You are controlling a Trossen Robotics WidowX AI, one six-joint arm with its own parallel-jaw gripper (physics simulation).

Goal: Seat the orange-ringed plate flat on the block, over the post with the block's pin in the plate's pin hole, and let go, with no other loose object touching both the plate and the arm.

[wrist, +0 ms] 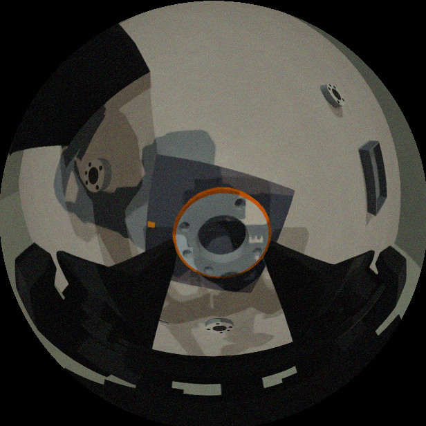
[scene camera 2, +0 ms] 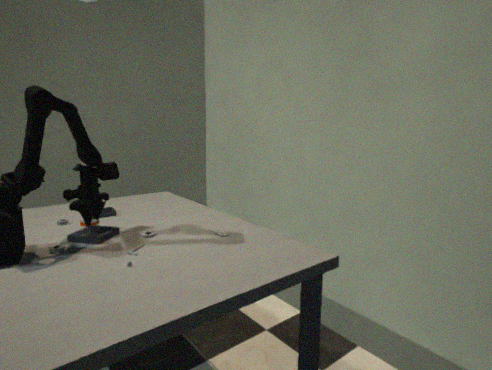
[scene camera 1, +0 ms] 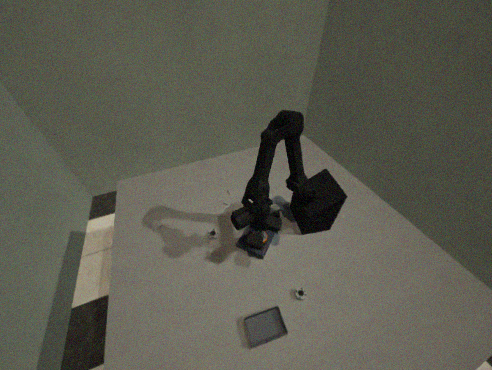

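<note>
The orange-ringed plate is grey, with a large centre hole and several small holes. My gripper is shut on it, with one finger at each side in the wrist view. The plate is roughly level and a little above the dark block, overlapping it in the wrist view. A small orange mark shows near the block's left edge there. The block's post and pin cannot be made out; the plate and fingers cover part of the block.
Loose grey discs with holes lie on the table: one near the shallow tray, one beside the block, another towards the arm's base. Small thin pieces lie nearby.
</note>
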